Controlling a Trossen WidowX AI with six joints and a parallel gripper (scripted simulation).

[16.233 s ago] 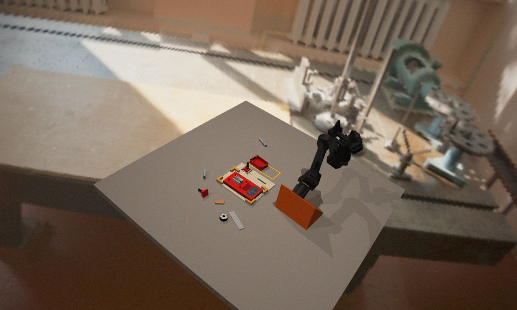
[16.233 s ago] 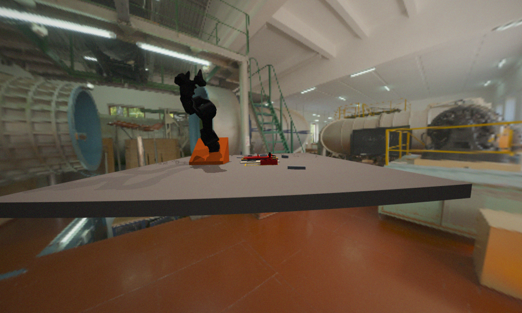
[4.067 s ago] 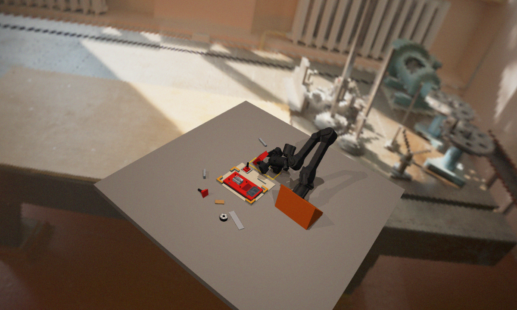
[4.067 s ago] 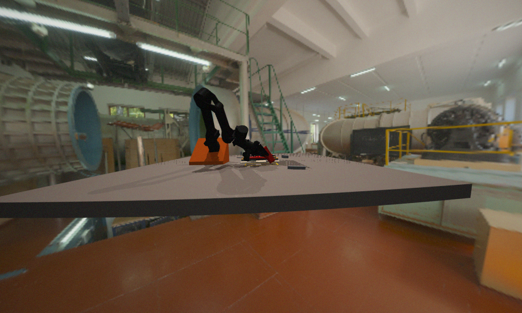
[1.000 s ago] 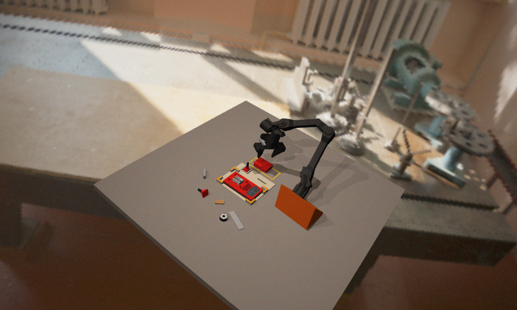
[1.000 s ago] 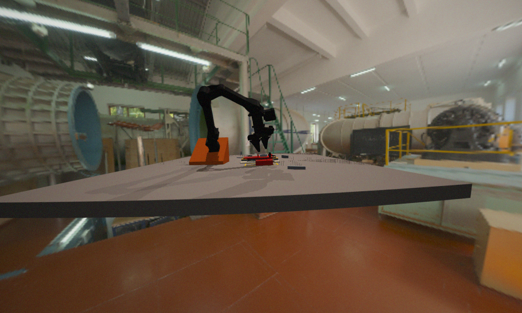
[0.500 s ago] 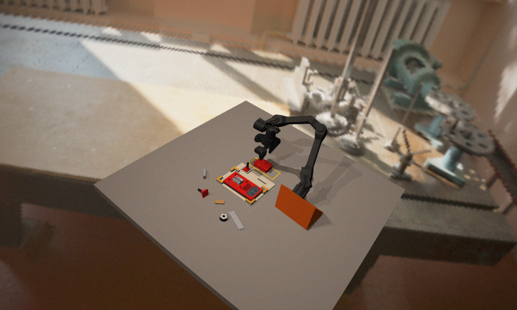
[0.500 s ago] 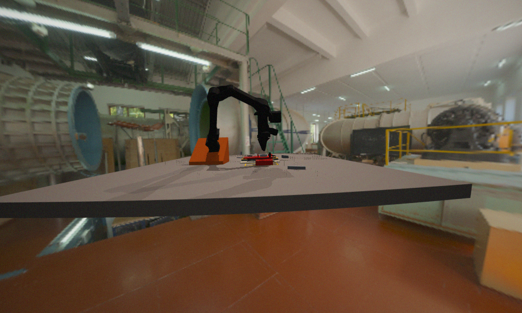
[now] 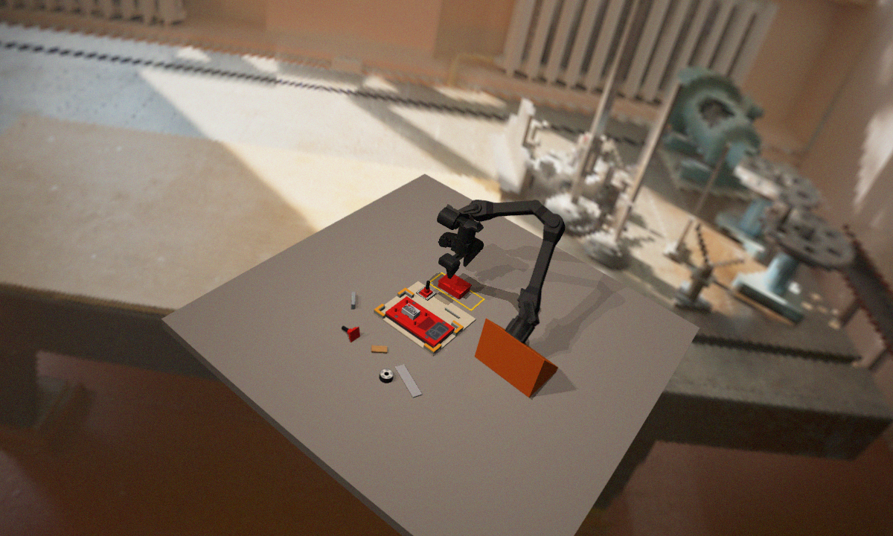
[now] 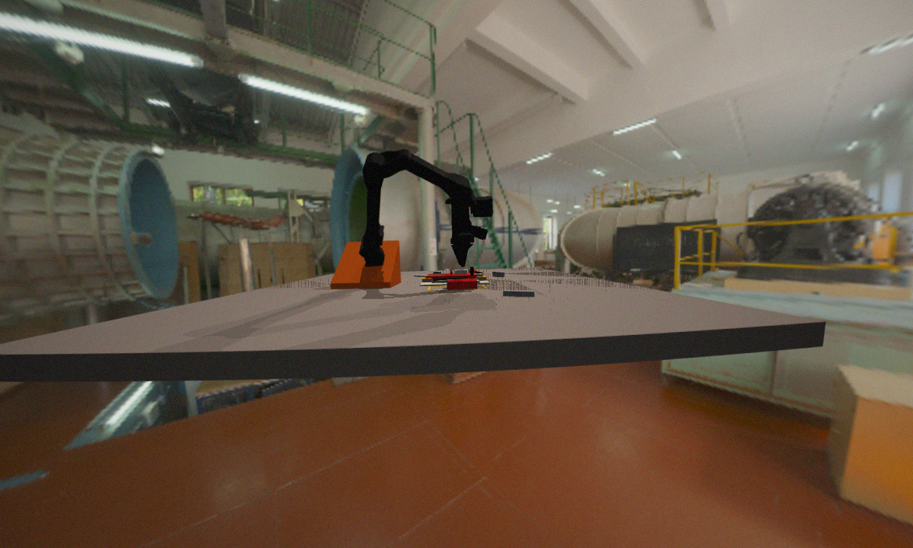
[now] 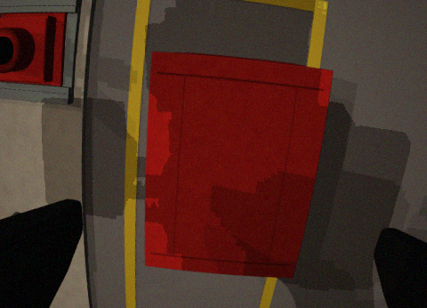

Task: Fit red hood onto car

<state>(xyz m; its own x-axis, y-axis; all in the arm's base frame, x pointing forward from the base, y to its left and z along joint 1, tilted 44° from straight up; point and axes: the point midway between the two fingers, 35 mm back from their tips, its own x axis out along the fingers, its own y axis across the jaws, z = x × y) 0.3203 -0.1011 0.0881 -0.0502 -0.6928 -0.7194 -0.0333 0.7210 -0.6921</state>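
Right now my gripper tip is 6 cm above the red hood. Also, from my gripper tip: jig 2 cm behind, 20 cm to the left, 6 cm below; then grey engine block 1 cm ahead, 23 cm to the left, 5 cm below.
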